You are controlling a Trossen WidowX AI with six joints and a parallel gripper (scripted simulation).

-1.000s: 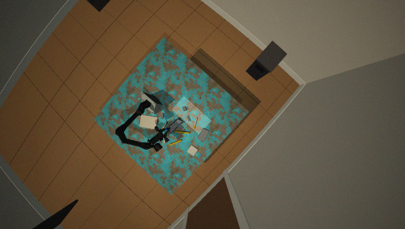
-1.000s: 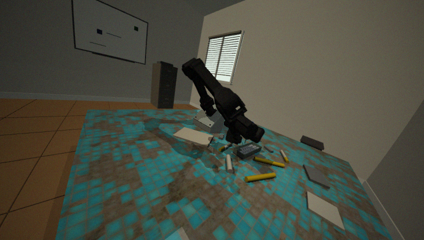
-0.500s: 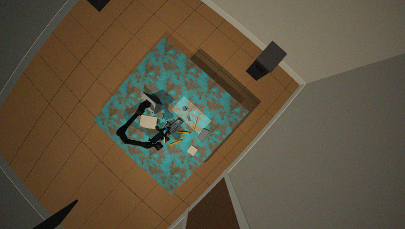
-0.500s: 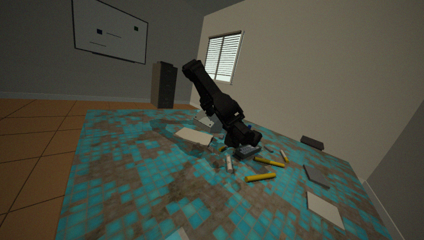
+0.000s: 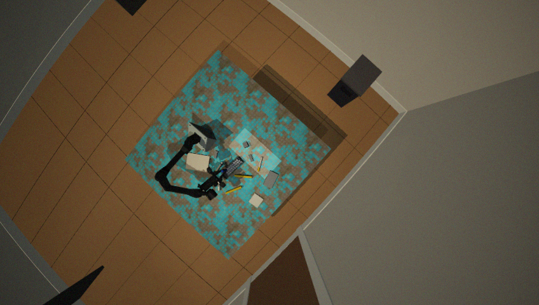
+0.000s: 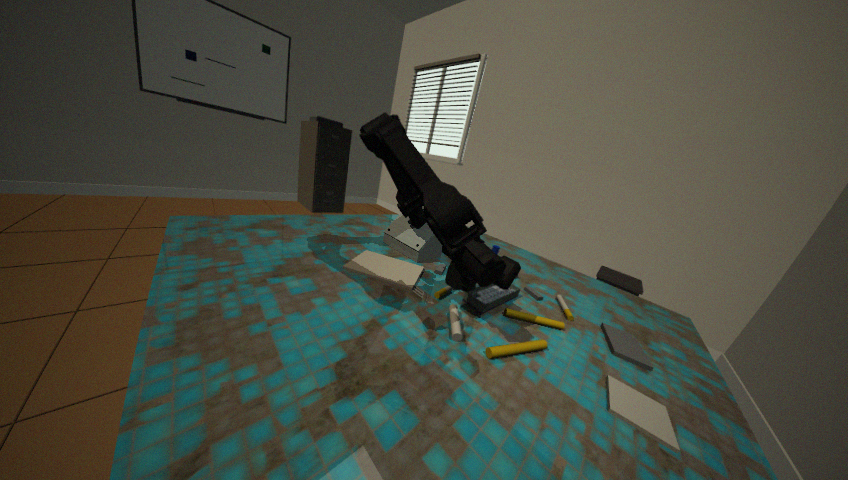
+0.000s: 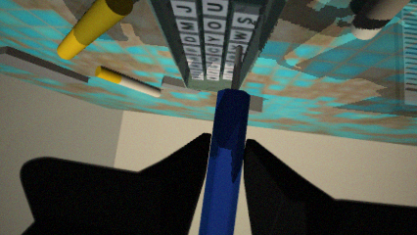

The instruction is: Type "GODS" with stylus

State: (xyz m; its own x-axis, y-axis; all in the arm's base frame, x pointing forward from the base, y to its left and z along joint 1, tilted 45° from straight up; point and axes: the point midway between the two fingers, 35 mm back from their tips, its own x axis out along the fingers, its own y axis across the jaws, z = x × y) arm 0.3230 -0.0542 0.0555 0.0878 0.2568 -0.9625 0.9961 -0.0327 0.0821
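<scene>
Right now my gripper tip is 10 mm above the blue stylus. The rest, counted from my gripper tip: grey cube 20 mm behind, 250 mm to the left, 80 mm below; then white stylus tip 50 mm below; then grey-white pen 30 mm ahead, 150 mm to the right, 80 mm below.
</scene>
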